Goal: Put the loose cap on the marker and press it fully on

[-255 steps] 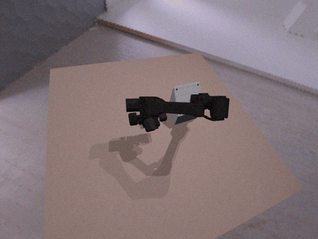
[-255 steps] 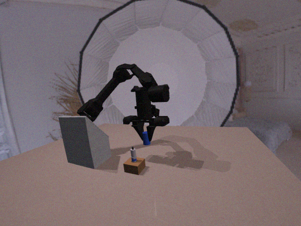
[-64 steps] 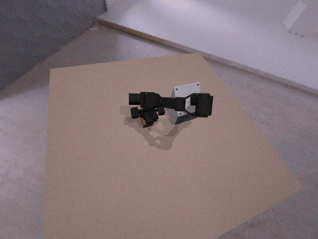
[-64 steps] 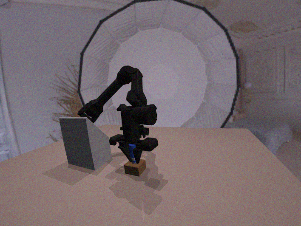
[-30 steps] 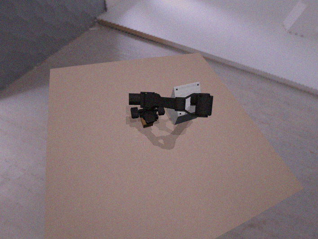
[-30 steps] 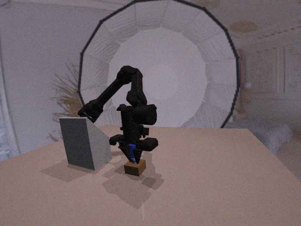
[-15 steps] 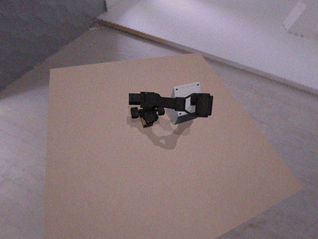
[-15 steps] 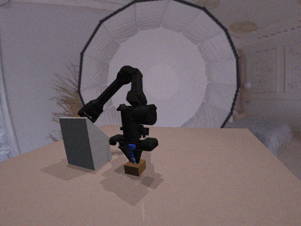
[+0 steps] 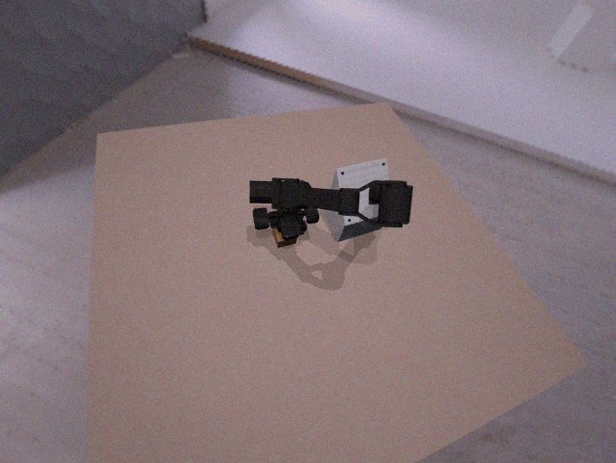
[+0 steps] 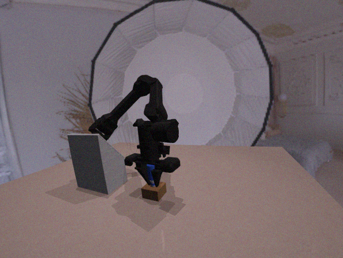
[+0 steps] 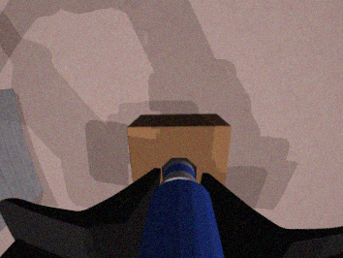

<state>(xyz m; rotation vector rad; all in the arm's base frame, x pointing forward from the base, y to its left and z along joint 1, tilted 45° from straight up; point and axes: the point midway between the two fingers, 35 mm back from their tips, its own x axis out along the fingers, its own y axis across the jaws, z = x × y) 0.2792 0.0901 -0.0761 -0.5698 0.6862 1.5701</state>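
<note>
Right now the brown holder block is 20 mm below my gripper tip. Round my gripper tip: blue cap (50 mm above).
</note>
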